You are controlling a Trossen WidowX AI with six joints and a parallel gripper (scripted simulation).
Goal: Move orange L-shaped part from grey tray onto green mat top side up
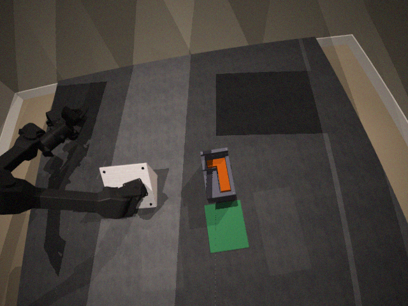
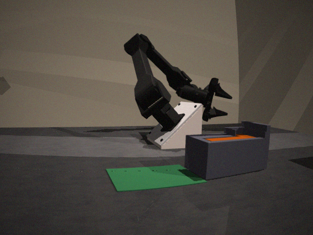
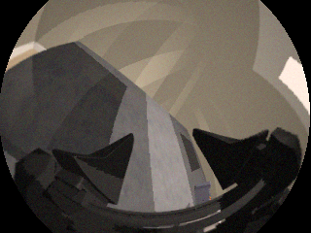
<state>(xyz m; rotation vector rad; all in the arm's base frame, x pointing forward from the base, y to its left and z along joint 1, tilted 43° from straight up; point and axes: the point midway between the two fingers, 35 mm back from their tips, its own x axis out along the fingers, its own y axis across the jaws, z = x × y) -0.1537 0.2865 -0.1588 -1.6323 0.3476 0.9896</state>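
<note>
My gripper tip is 420 mm short of the orange L-shaped part, 350 mm to the left of it and 50 mm above it. Also, from my gripper tip: green mat (390 mm ahead, 520 mm to the right, 120 mm below).
</note>
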